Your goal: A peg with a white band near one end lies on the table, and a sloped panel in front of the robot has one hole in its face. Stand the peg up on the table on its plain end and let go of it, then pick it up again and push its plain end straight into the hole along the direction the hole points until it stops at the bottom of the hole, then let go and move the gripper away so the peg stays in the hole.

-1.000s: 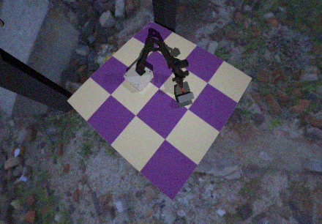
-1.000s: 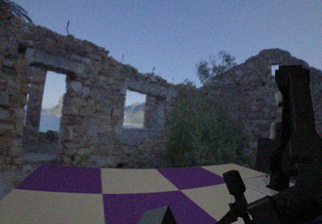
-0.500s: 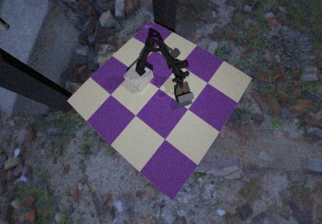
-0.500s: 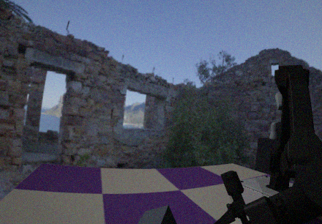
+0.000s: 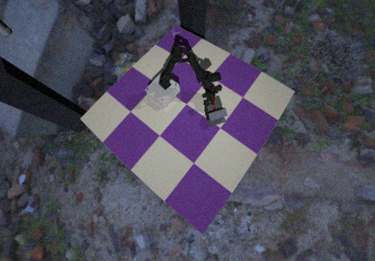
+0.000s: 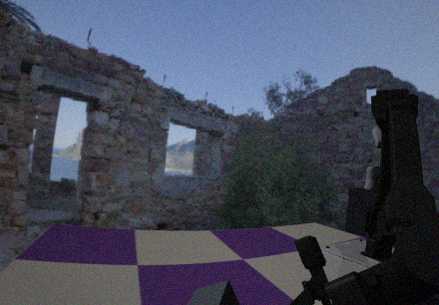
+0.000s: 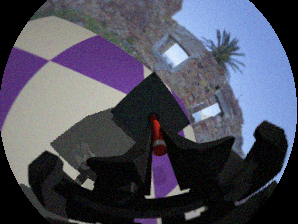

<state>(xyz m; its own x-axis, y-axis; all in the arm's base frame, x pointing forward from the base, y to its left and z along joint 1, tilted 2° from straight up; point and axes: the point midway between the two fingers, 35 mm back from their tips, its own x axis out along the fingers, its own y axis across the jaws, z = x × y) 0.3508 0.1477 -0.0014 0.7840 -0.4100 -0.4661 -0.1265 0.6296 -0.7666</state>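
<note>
My gripper tip is now 5 cm short of the sloped grey panel, 3 cm to the left of it and 3 cm above it. The rest, counted from my gripper tip: red peg: 1 cm to the left, 1 cm behind, 1 cm above.
</note>
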